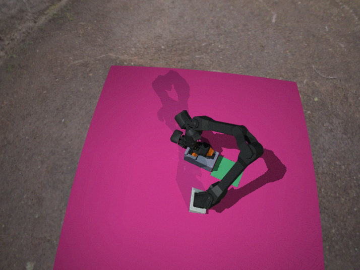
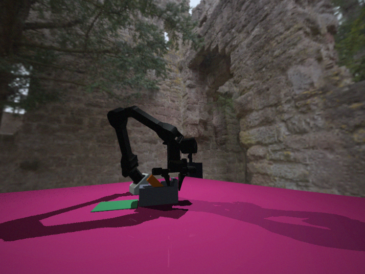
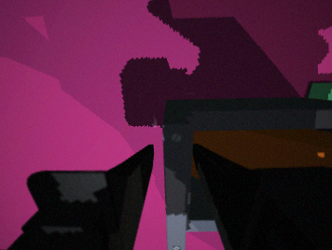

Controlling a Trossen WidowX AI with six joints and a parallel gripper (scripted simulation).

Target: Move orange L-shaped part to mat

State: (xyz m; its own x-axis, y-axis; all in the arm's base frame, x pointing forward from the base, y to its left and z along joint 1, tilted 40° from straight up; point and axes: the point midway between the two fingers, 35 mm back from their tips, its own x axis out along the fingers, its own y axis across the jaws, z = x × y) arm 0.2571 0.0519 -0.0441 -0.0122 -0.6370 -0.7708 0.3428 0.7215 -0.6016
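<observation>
The orange L-shaped part lies 20 mm behind my gripper tip, 50 mm to the right of it and 10 mm above it. The rest, counted from my gripper tip: green mat (80 mm behind, 210 mm to the right, 50 mm below).
</observation>
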